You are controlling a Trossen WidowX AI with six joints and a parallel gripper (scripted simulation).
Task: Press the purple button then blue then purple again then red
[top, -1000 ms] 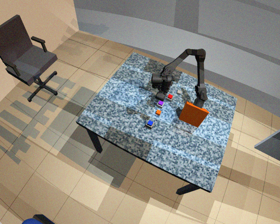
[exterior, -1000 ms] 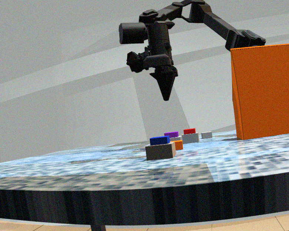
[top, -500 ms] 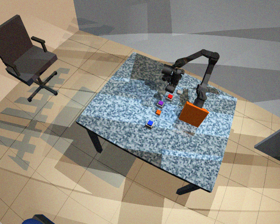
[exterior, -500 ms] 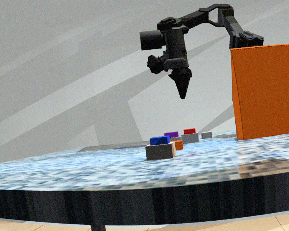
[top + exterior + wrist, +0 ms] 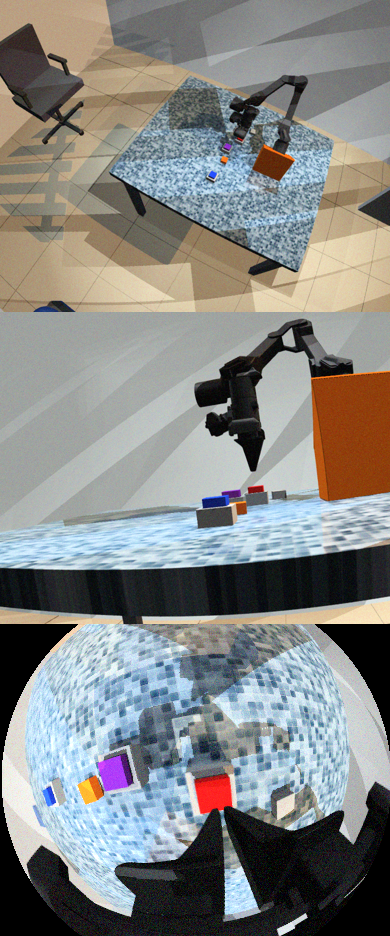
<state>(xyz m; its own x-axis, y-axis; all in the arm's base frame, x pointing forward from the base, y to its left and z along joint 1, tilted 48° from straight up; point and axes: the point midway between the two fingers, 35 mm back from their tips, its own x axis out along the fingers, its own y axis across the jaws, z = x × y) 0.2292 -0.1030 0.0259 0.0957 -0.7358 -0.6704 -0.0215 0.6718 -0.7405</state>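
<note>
Right now my gripper tip is 40 mm above the red button. The rest, counted from my gripper tip: purple button: 40 mm ahead, 100 mm to the left, 40 mm below; then small orange block: 20 mm ahead, 170 mm to the left, 60 mm below; then small grey block: 50 mm behind, 100 mm to the right, 60 mm below.
</note>
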